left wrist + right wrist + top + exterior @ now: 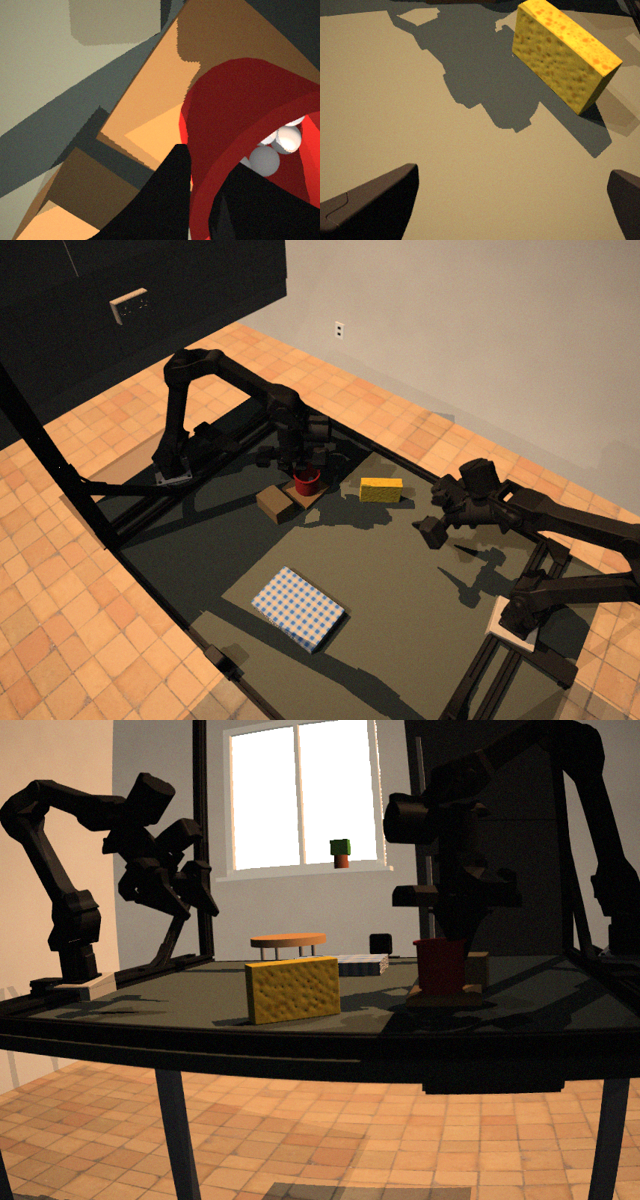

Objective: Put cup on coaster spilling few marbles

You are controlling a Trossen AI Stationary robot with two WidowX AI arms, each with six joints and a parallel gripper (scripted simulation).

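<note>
Now: left hand 1 cm short of the red cup, 3 cm to the left of it and 4 cm above it. From my left hand the other things lie so: brown coaster (1 cm ahead, 2 cm to the right, 8 cm below); brown block (9 cm behind, 1 cm to the left, 6 cm below).
</note>
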